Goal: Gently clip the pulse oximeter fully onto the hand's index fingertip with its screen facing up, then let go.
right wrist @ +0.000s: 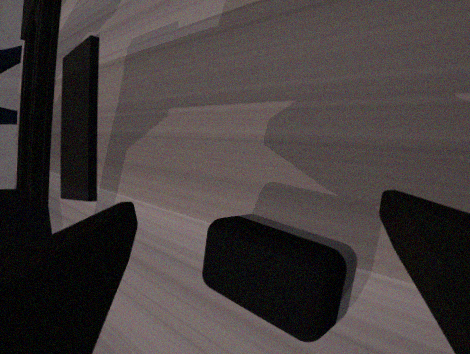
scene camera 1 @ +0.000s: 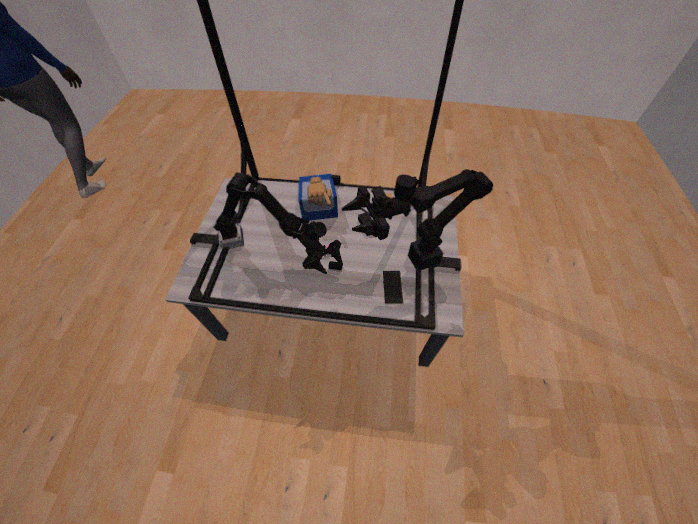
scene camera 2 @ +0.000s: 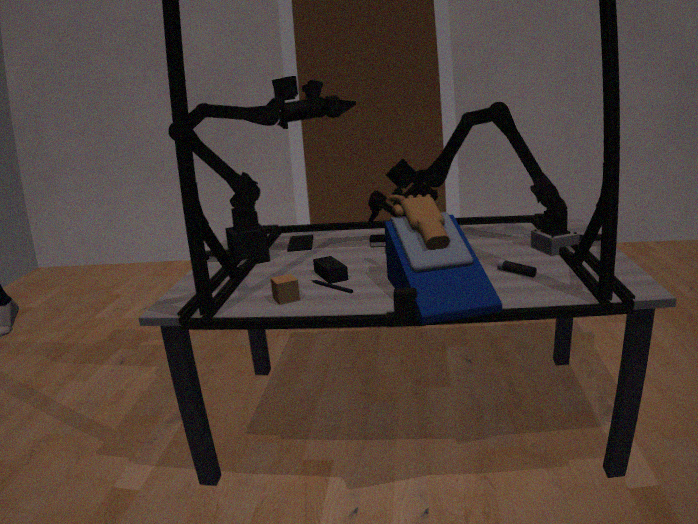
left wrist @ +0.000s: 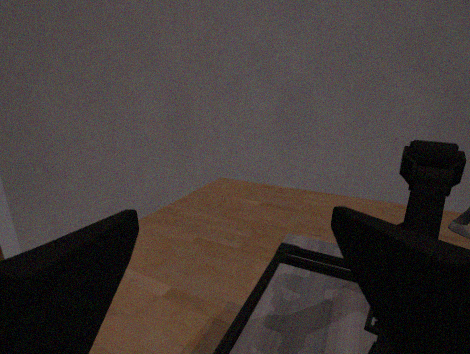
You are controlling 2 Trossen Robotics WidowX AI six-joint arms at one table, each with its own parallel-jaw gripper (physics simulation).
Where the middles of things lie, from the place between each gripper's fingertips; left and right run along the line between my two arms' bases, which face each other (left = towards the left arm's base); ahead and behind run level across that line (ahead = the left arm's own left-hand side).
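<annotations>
From my right hand: tan cube (scene camera 2: 285, 289) 430 mm behind, 190 mm to the left, 10 mm below; blue block (scene camera 2: 447, 294) 430 mm behind, 160 mm to the right, 10 mm above. Right hand itself 30 mm past the dark device with pale edge (right wrist: 300, 282), 20 mm above it.
From my left hand: tan cube 49 cm behind, 39 cm below, 12 cm to the left; blue block 48 cm behind, 38 cm below, 22 cm to the right. Left gripper 40 cm above the dark device with pale edge, 8 cm past it, 7 cm to the left of it.
</annotations>
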